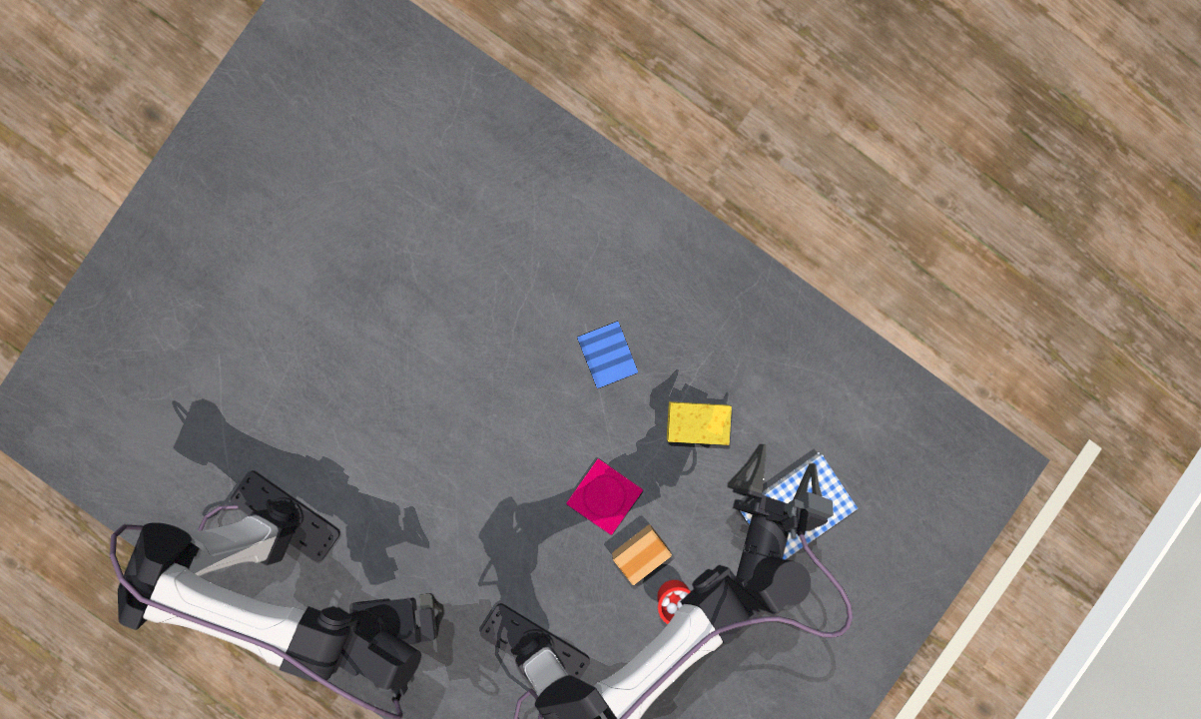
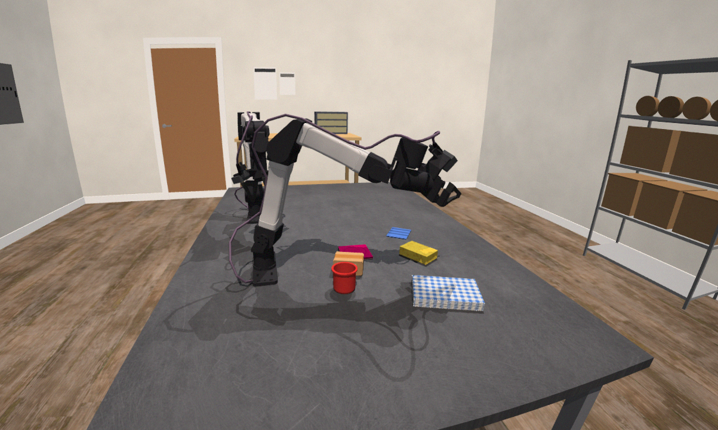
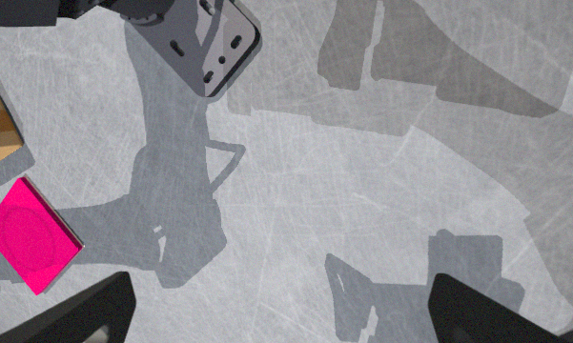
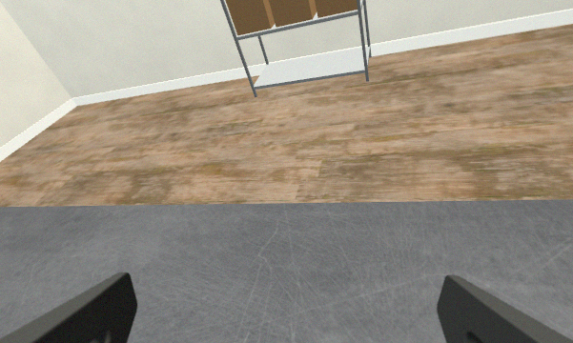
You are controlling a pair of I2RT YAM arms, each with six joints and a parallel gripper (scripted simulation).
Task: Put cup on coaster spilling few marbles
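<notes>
The red cup lies 320 mm behind my right hand, 230 mm below it and 20 mm to the right of it. The rest, counted from my right hand: cardboard box: 270 mm behind, 240 mm below, 80 mm to the left; blue checked folded cloth: 250 mm below, 140 mm to the right, 70 mm behind; yellow sponge: 250 mm below, 90 mm to the left, 20 mm behind.
</notes>
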